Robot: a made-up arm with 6 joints. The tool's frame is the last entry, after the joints. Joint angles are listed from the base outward.
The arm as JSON. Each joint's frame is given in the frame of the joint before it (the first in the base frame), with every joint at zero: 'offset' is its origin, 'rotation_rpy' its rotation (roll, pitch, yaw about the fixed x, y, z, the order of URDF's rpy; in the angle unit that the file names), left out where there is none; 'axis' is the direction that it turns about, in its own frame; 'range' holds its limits. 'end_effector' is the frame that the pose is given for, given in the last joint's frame.
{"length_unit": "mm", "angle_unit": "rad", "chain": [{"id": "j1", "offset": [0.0, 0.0, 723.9], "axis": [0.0, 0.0, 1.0], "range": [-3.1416, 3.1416]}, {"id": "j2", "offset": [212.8, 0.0, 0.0], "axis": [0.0, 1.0, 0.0], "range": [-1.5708, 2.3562]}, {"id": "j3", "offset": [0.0, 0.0, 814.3], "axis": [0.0, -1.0, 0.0], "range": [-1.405, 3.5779]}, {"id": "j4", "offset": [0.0, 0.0, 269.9], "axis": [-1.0, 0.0, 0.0], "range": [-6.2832, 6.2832]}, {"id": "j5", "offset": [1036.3, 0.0, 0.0], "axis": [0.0, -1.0, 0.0], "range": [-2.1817, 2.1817]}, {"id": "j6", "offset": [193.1, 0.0, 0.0], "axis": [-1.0, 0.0, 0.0], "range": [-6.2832, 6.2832]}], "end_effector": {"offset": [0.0, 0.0, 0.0]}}
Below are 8 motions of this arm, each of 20 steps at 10 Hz.
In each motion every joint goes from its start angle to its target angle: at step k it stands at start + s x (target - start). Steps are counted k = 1, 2, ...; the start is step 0. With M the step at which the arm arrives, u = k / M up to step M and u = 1 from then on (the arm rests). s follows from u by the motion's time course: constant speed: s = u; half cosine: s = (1 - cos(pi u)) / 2; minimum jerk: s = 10 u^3 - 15 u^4 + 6 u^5.
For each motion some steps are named. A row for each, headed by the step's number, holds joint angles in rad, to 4 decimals.
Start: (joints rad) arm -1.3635 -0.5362 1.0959 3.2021 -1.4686 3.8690
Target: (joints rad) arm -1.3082 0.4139 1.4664 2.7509 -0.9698 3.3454
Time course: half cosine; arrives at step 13
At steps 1, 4, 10, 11, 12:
1: -1.3627 -0.5224 1.1013 3.1955 -1.4614 3.8614
4: -1.3516 -0.3310 1.1759 3.1047 -1.3609 3.7559
10: -1.3152 0.2944 1.4198 2.8076 -1.0325 3.4112
11: -1.3114 0.3595 1.4452 2.7767 -0.9984 3.3754
12: -1.3090 0.4001 1.4610 2.7575 -0.9770 3.3530

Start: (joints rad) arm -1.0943 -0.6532 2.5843 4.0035 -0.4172 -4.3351
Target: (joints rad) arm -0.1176 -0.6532 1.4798 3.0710 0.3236 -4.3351
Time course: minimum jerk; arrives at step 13
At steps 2, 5, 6, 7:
2: -1.0664 -0.6532 2.5528 3.9769 -0.3961 -4.3351
5: -0.8099 -0.6532 2.2627 3.7319 -0.2015 -4.3351
6: -0.6761 -0.6532 2.1114 3.6042 -0.1000 -4.3351
7: -0.5358 -0.6532 1.9527 3.4703 0.0064 -4.3351

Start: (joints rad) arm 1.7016 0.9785 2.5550 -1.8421 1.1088 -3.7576
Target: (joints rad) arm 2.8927 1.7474 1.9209 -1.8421 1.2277 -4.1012
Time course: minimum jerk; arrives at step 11
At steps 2, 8, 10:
2: 1.7551 1.0130 2.5265 -1.8421 1.1141 -3.7730
8: 2.7391 1.6483 2.0026 -1.8421 1.2124 -4.0569
10: 2.8849 1.7424 1.9250 -1.8421 1.2269 -4.0990

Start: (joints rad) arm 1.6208 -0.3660 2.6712 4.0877 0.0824 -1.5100
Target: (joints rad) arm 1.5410 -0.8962 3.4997 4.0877 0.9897 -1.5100
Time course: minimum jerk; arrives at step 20
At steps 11, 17, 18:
11: 1.5735 -0.6805 3.1626 4.0877 0.6205 -1.5100
17: 1.5431 -0.8821 3.4777 4.0877 0.9656 -1.5100
18: 1.5417 -0.8917 3.4926 4.0877 0.9819 -1.5100

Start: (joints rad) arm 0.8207 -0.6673 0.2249 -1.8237 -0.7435 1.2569
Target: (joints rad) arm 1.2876 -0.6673 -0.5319 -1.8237 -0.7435 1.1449
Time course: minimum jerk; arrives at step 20
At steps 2, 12, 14, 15, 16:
2: 0.8247 -0.6673 0.2184 -1.8237 -0.7435 1.2559
12: 1.1394 -0.6673 -0.2917 -1.8237 -0.7435 1.1805
14: 1.2115 -0.6673 -0.4085 -1.8237 -0.7435 1.1632
15: 1.2393 -0.6673 -0.4536 -1.8237 -0.7435 1.1565
16: 1.2606 -0.6673 -0.4881 -1.8237 -0.7435 1.1514

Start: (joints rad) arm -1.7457 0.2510 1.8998 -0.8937 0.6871 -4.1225
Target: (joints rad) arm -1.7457 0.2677 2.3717 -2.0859 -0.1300 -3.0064
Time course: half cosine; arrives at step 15
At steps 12, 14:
12: -1.7457 0.2661 2.3266 -1.9721 -0.0520 -3.1130
14: -1.7457 0.2675 2.3665 -2.0729 -0.1211 -3.0186

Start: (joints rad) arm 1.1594 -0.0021 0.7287 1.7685 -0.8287 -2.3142
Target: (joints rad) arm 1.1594 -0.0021 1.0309 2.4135 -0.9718 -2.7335
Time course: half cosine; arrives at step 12
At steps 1, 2, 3, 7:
1: 1.1594 -0.0021 0.7338 1.7795 -0.8311 -2.3213
2: 1.1594 -0.0021 0.7489 1.8117 -0.8383 -2.3423
3: 1.1594 -0.0021 0.7730 1.8630 -0.8497 -2.3756
7: 1.1594 -0.0021 0.9189 2.1745 -0.9188 -2.5781

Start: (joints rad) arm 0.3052 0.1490 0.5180 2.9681 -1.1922 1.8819
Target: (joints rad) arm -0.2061 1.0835 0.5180 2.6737 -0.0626 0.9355
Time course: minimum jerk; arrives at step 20
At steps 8, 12, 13, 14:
8: 0.1429 0.4456 0.5180 2.8746 -0.8336 1.5815
12: -0.0438 0.7869 0.5180 2.7672 -0.4212 1.2359
13: -0.0859 0.8637 0.5180 2.7429 -0.3282 1.1581
14: -0.1227 0.9311 0.5180 2.7217 -0.2468 1.0898

